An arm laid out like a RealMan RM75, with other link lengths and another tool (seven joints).
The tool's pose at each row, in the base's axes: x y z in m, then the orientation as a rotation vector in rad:
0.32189, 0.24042, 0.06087, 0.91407, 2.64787, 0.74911
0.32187, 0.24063, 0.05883, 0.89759, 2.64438, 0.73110
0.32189, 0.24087, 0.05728, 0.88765, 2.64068, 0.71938
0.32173, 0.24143, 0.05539, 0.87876, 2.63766, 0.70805
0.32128, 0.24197, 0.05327, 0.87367, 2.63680, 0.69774
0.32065, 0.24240, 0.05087, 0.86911, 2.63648, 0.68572
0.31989, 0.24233, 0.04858, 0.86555, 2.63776, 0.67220
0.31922, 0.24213, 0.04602, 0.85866, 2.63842, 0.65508
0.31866, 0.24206, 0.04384, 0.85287, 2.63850, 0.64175
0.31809, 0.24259, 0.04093, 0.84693, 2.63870, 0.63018
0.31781, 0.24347, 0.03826, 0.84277, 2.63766, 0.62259
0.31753, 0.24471, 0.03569, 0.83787, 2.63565, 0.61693
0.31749, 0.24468, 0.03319, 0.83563, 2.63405, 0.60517
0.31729, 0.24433, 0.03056, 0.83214, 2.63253, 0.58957
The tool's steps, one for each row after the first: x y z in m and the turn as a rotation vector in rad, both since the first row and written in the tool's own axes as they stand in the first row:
0.00027, -0.00097, 0.00179, 0.00549, -0.01211, -0.01408
0.00049, -0.00164, 0.00319, 0.00863, -0.02108, -0.02273
0.00108, -0.00236, 0.00493, 0.01209, -0.02917, -0.03059
0.00189, -0.00337, 0.00675, 0.01659, -0.03465, -0.03565
0.00279, -0.00470, 0.00869, 0.02241, -0.04032, -0.04057
0.00347, -0.00637, 0.01030, 0.02997, -0.04512, -0.04498
0.00401, -0.00823, 0.01212, 0.03878, -0.05213, -0.05224
0.00453, -0.00973, 0.01371, 0.04543, -0.05794, -0.05819
0.00547, -0.01124, 0.01614, 0.05114, -0.06289, -0.06400
0.00640, -0.01223, 0.01862, 0.05435, -0.06715, -0.06801
0.00755, -0.01293, 0.02115, 0.05594, -0.07151, -0.07230
0.00770, -0.01432, 0.02322, 0.06166, -0.07775, -0.07555
0.00779, -0.01608, 0.02522, 0.06948, -0.08551, -0.08020

